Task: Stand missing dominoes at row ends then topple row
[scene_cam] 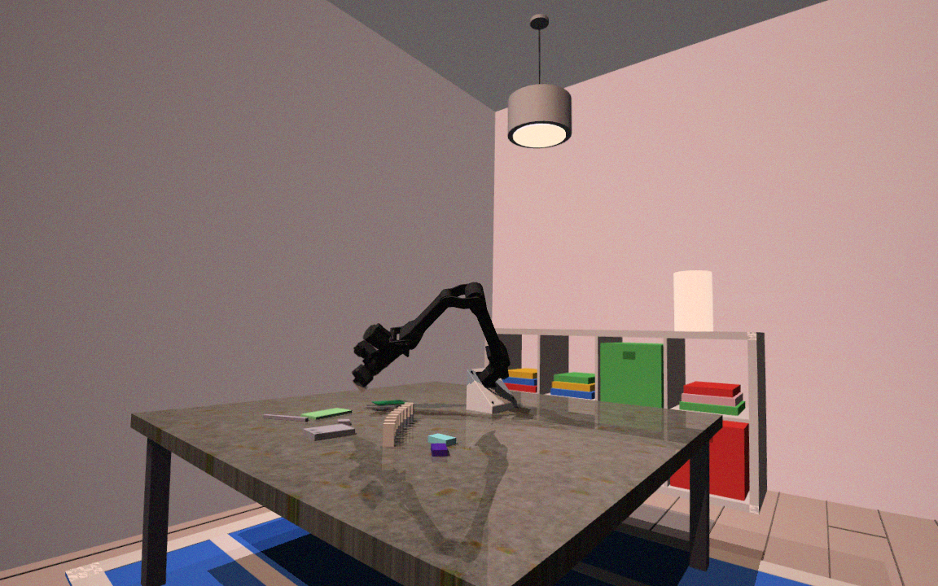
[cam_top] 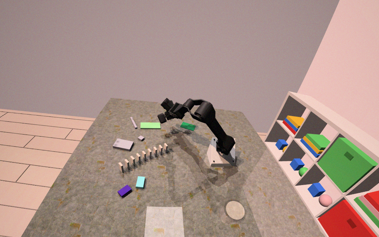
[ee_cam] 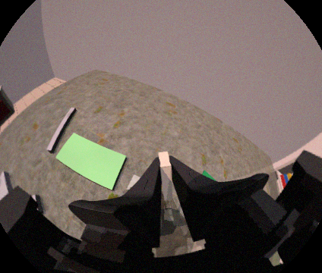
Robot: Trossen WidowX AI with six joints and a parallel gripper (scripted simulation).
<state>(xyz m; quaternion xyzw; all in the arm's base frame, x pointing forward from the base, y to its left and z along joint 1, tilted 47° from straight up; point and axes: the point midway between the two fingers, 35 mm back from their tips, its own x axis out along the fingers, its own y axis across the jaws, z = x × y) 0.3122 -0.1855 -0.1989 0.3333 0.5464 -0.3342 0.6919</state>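
Right now my gripper tip is 120 mm short of the light green plate, 90 mm above it and 30 mm to the right of it. From my gripper tip the other things lie so: dark green plate 160 mm behind, 90 mm below, 10 mm to the right; then small grey cube 180 mm to the left, 170 mm ahead, 80 mm below; then thin grey bar 250 mm ahead, 90 mm below, 20 mm to the left.
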